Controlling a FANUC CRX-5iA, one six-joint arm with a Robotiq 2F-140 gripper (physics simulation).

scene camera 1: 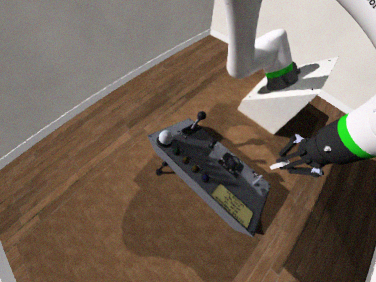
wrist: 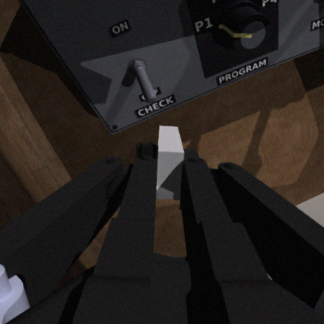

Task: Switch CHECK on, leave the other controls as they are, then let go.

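Where they show: gripper, between the fingertips: [scene camera 1: 273, 166]; arm's base, origin of its link: [scene camera 1: 281, 83].
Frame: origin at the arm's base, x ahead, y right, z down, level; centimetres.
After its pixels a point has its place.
Observation:
The CHECK switch [scene camera 1: 257, 178] @[x 47.5, y -18.2, z 7.7 cm] [wrist: 145, 81] is a small grey metal toggle near the right end of the dark panel [scene camera 1: 202, 199] @[x 67.4, y -8.0, z 16.9 cm] [wrist: 65, 20]. In the wrist view its lever tilts down over the OFF label, away from the ON label [wrist: 119, 28]. My gripper [scene camera 1: 278, 165] @[x 42.6, y -18.9, z 1.1 cm] [wrist: 167, 143] is shut with nothing held; its pale fingertips are together. It is off the panel's edge, beside the CHECK label [wrist: 155, 106], apart from the lever.
The PROGRAM knob [scene camera 1: 232, 162] @[x 50.0, y -6.6, z 6.4 cm] [wrist: 250, 32] stands next to the switch, its yellow mark by P1. Farther along the panel are a white dome [scene camera 1: 165, 137] @[x 63.9, y 17.1, z -2.3 cm], coloured buttons and a ball-topped lever [scene camera 1: 201, 115] @[x 43.7, y 16.7, z 3.3 cm]. A white pedestal [scene camera 1: 270, 111] @[x 14.2, y -4.7, z 6.7 cm] stands behind.

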